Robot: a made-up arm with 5 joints.
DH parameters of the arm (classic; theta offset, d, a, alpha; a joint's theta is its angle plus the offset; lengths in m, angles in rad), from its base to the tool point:
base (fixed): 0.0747 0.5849 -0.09 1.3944
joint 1: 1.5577 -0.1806 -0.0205 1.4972
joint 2: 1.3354 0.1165 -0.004 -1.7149
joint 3: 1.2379 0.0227 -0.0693 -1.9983
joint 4: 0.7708 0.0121 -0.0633 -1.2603
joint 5: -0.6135 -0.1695 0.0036 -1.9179
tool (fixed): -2.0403 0.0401 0 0
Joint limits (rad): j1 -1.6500..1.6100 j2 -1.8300..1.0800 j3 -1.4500..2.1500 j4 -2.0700..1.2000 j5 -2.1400..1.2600
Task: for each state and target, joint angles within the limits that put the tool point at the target. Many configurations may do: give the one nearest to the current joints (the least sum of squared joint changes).
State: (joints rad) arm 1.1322 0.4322 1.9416 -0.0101 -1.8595
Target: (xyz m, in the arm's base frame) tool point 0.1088 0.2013 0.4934
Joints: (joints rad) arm 0.7515 -0.0126 1.6873 0.2140 -1.6375
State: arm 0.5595 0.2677 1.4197 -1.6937 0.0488
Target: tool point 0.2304 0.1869 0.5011
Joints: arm 0.6140 0.9039 0.9200 -1.3675 -0.0352
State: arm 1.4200 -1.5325 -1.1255 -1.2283 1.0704
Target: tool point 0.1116 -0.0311 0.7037
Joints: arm 1.2216 -1.7503 -0.9229 -1.3135 1.1781
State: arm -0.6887 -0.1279 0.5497 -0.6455 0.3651
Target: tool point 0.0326 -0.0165 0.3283
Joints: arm -0.3865 -0.2756 0.5878 -0.8938 0.4226
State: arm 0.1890 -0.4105 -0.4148 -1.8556 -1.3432
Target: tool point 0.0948 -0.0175 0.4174
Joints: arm 0.1569 -1.1785 -0.4911 -1.1264 -1.2462
